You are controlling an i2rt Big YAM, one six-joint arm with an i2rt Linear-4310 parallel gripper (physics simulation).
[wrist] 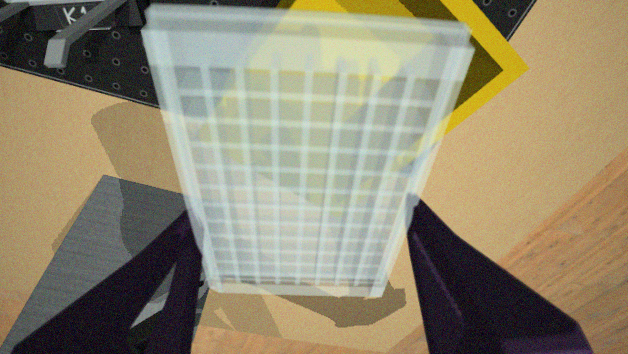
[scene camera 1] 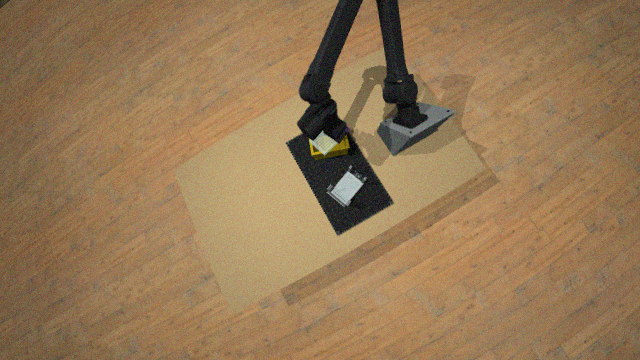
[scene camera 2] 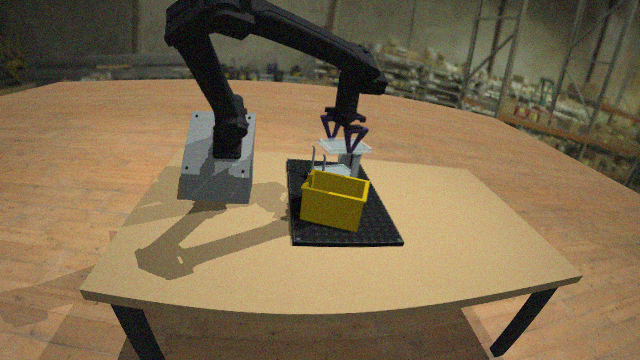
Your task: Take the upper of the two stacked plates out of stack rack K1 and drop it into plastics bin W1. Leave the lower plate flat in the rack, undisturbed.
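Pixels of known places: gripper, between the fingertips: (wrist: 300,210) (scene camera 1: 330,134) (scene camera 2: 339,147); arm's base, origin of its link: (scene camera 1: 409,120) (scene camera 2: 228,140).
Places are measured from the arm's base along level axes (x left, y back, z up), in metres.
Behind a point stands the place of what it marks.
My gripper (scene camera 2: 341,145) @(y -0.312, x -0.109, z 0.036 m) (wrist: 300,210) @(y -0.312, x -0.109, z 0.036 m) is shut on the clear, gridded upper plate (scene camera 1: 324,144) @(y -0.354, x -0.088, z 0.038 m) (scene camera 2: 345,146) @(y -0.322, x -0.127, z 0.046 m) (wrist: 300,165) @(y -0.345, x -0.100, z 0.048 m), one purple finger at each long side. The plate is in the air, above rim height of yellow plastics bin W1 (scene camera 1: 330,156) @(y -0.340, x -0.084, z -0.138 m) (scene camera 2: 330,207) @(y -0.291, x -0.194, z -0.100 m) (wrist: 510,65) @(y -0.368, x -0.218, z -0.058 m). It overlaps the bin in scene camera 1; part of the bin shows through it in the wrist view. Rack K1 (scene camera 2: 356,165) @(y -0.426, x 0.059, z -0.085 m) (wrist: 57,50) @(y -0.306, x 0.026, z -0.045 m) has grey uprights and stands on the black board. The lower plate (scene camera 1: 347,186) @(y -0.351, x 0.082, z -0.122 m) (scene camera 2: 330,170) @(y -0.344, x 0.082, z -0.120 m) lies in the rack and looks flat; bin W1 partly hides it in scene camera 2.
The black perforated board (scene camera 1: 345,222) @(y -0.443, x 0.216, z -0.158 m) (scene camera 2: 380,232) @(y -0.436, x -0.226, z -0.158 m) carries the rack and bin on the wooden table (scene camera 1: 240,225) @(y -0.900, x -0.033, z -0.171 m) (scene camera 2: 450,250) @(y -0.641, x -0.311, z -0.171 m). The arm's grey base block (scene camera 1: 425,120) @(y 0.027, x 0.041, z 0.044 m) (scene camera 2: 215,187) @(y 0.029, x -0.075, z -0.122 m) stands beside the board. Thin rack posts (scene camera 2: 313,155) @(y -0.281, x 0.098, z -0.075 m) rise behind the bin in scene camera 2.
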